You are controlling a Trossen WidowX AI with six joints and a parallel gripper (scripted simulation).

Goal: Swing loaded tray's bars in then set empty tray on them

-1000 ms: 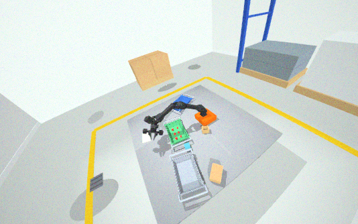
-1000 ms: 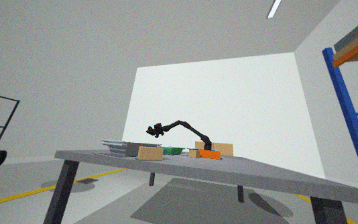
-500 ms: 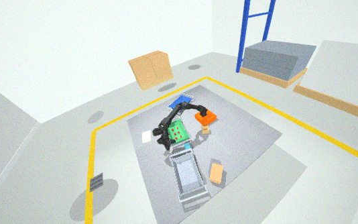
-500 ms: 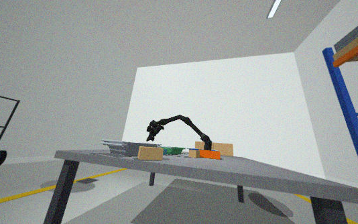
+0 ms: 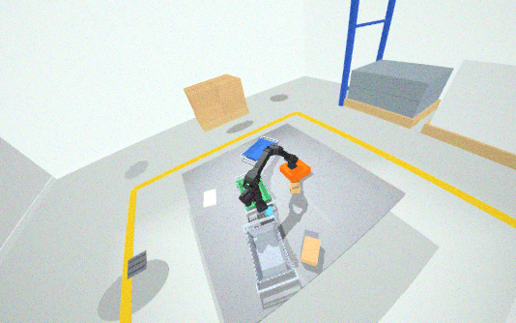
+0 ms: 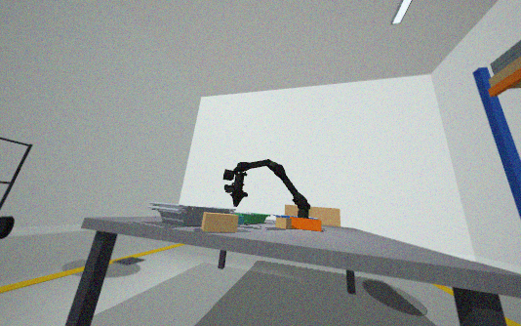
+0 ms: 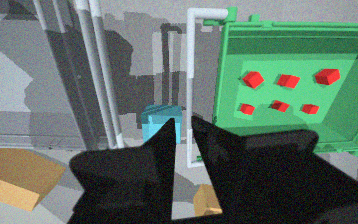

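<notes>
The cyan block is 3 cm behind my gripper tip, 4 cm to the left of it and 7 cm below it. The rest, counted from my gripper tip: blue tray (33 cm behind, 57 cm to the right, 5 cm below); tan box (9 cm behind, 37 cm to the left, 6 cm below); white sheet (27 cm ahead, 36 cm to the right, 9 cm below).
</notes>
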